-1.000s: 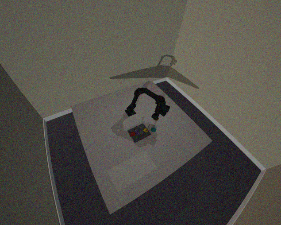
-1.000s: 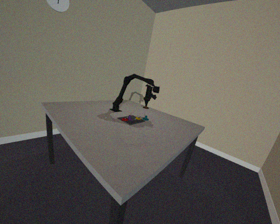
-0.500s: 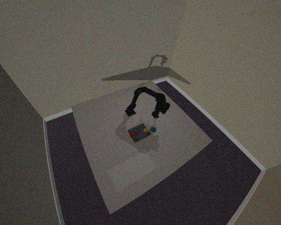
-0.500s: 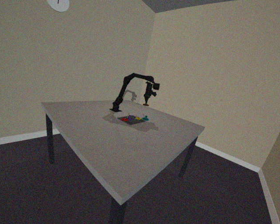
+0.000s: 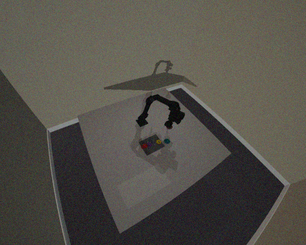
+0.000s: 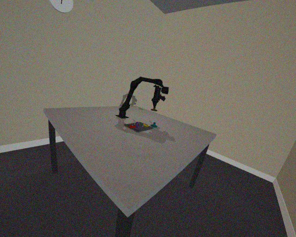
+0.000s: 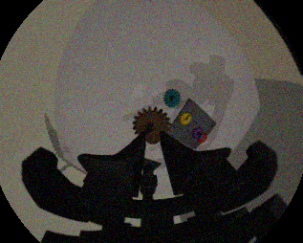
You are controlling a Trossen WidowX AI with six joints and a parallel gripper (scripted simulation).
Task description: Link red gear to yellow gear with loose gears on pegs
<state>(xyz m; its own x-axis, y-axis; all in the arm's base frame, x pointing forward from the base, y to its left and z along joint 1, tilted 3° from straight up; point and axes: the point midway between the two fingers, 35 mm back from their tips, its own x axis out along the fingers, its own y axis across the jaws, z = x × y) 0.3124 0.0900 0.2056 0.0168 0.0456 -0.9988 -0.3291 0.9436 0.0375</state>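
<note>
The purple gear is 23 cm to the right of my gripper tip, 14 cm below it and 3 cm behind it. Also, from my gripper tip: brown gear (1 cm below); then yellow gear (15 cm below, 14 cm to the right, 1 cm ahead); then teal gear (15 cm below, 6 cm to the right, 6 cm ahead).
</note>
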